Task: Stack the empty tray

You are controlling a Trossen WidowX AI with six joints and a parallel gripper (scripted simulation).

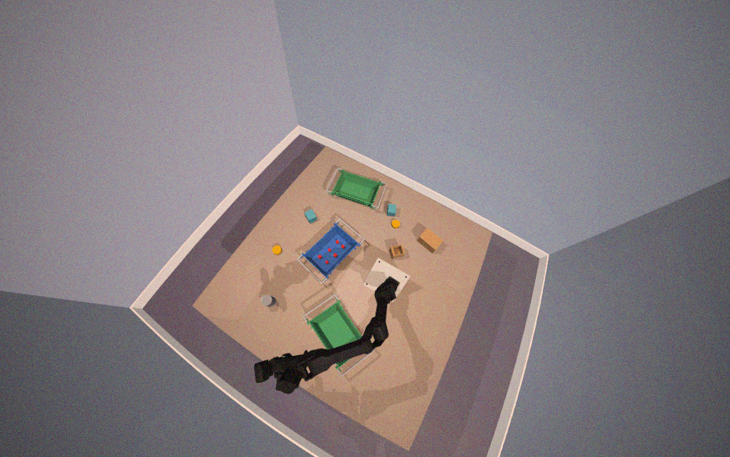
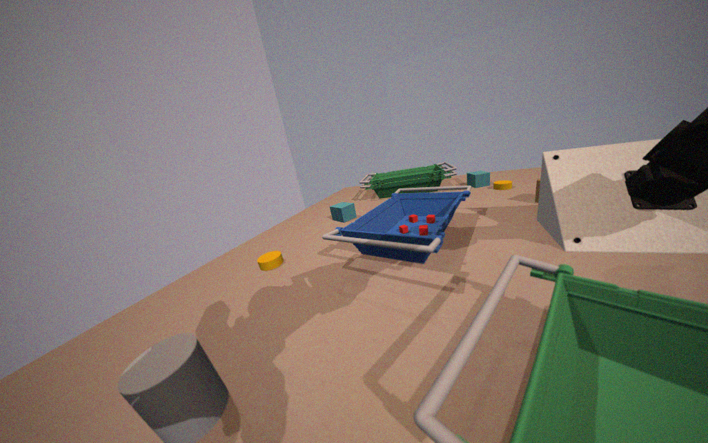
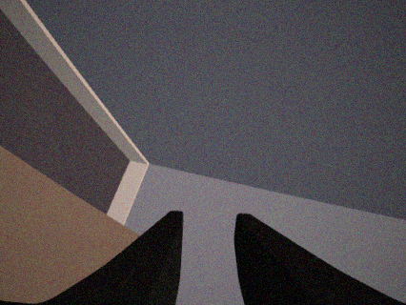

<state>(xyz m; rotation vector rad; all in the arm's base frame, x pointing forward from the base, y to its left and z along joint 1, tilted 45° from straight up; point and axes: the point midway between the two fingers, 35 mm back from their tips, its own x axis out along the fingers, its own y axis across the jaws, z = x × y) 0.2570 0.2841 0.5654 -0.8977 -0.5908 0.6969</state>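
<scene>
My gripper tip is now 21 cm short of the grey cylinder, 20 cm to the left of it and 23 cm above it. Round my gripper tip: green tray 18 cm behind, 27 cm to the right, 22 cm below; then small brown box 21 cm behind, 81 cm to the right, 25 cm below.
</scene>
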